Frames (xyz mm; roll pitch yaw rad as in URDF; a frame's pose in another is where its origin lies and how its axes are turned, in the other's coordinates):
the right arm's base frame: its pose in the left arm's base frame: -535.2 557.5 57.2 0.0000 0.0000 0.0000
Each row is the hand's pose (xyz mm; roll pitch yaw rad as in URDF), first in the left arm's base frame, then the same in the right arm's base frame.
Working: the left arm's base frame: its pose in the right arm's base frame: 535.2 -557.5 -57.2 0.0000 0.0000 0.0000

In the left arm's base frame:
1: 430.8 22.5 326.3 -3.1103 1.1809 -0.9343
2: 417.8 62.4 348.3 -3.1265 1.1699 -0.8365
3: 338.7 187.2 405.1 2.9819 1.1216 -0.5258
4: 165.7 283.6 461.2 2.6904 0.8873 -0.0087
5: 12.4 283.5 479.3 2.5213 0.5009 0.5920
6: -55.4 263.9 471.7 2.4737 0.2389 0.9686
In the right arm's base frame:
1: 966.0 -535.0 269.1 -3.1103 1.1809 -0.9343
2: 953.0 -495.1 291.1 -3.1265 1.1699 -0.8365
3: 873.9 -370.3 347.9 2.9819 1.1216 -0.5258
4: 700.9 -273.9 404.0 2.6904 0.8873 -0.0087
5: 547.6 -274.0 422.1 2.5213 0.5009 0.5920
6: 479.8 -293.6 414.5 2.4737 0.2389 0.9686

